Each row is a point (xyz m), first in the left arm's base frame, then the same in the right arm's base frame.
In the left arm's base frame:
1: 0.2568 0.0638 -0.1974
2: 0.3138 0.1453 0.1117
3: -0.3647 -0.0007 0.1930
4: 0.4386 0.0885 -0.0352
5: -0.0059 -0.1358 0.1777
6: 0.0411 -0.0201 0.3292
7: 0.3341 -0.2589 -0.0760
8: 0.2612 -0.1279 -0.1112
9: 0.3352 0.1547 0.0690
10: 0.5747 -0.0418 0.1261
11: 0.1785 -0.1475 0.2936
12: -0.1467 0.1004 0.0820
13: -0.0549 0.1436 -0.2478
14: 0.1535 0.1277 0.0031
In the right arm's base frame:
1: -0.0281 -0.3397 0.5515
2: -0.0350 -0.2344 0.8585
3: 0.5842 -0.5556 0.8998
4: -0.1348 -0.1727 0.6954
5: 0.3920 -0.2382 0.8020
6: 0.3288 -0.2228 0.9872
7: 0.1414 -0.0337 0.5013
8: 0.1076 -0.1798 0.5364
9: -0.0684 -0.2429 0.8242
10: -0.1143 0.0636 0.7678
11: 0.2925 -0.0641 0.8878
12: 0.3294 -0.5203 0.8375
13: 0.1440 -0.6160 0.5627
14: 0.0660 -0.3709 0.7639

